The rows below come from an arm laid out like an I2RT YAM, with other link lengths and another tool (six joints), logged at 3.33 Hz.
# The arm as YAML. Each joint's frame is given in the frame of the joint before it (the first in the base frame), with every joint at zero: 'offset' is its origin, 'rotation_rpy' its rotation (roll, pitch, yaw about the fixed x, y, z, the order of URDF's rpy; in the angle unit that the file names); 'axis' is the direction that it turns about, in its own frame. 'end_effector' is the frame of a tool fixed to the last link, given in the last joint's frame.
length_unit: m
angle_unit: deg
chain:
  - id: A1
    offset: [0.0, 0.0, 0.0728]
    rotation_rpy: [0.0, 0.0, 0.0]
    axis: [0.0, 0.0, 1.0]
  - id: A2
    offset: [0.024, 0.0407, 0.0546]
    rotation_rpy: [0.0, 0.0, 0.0]
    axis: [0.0, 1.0, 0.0]
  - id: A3
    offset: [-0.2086, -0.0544, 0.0]
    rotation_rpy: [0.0, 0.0, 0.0]
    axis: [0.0, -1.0, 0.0]
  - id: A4
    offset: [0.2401, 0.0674, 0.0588]
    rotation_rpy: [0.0, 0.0, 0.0]
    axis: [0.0, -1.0, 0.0]
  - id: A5
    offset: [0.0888, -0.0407, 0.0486]
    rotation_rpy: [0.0, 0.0, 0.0]
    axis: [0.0, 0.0, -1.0]
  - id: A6
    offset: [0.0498, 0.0, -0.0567]
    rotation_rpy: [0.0, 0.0, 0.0]
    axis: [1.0, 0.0, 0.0]
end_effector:
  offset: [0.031, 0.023, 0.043]
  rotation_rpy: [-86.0, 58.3, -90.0]
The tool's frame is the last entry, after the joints.
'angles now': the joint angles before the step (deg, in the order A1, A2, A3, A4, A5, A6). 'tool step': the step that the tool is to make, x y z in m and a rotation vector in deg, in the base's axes. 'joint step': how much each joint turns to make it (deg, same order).
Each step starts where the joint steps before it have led.
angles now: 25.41 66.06 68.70 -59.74 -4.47 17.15
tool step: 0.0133 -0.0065 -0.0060 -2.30 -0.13 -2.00
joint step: -1.79 2.49 0.78 0.81 1.92 -0.98
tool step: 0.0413 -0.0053 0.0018 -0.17 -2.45 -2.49
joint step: -3.72 7.98 5.26 4.87 0.22 -1.62
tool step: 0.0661 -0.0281 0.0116 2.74 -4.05 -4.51
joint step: -7.92 11.88 10.68 5.72 -3.25 -1.84
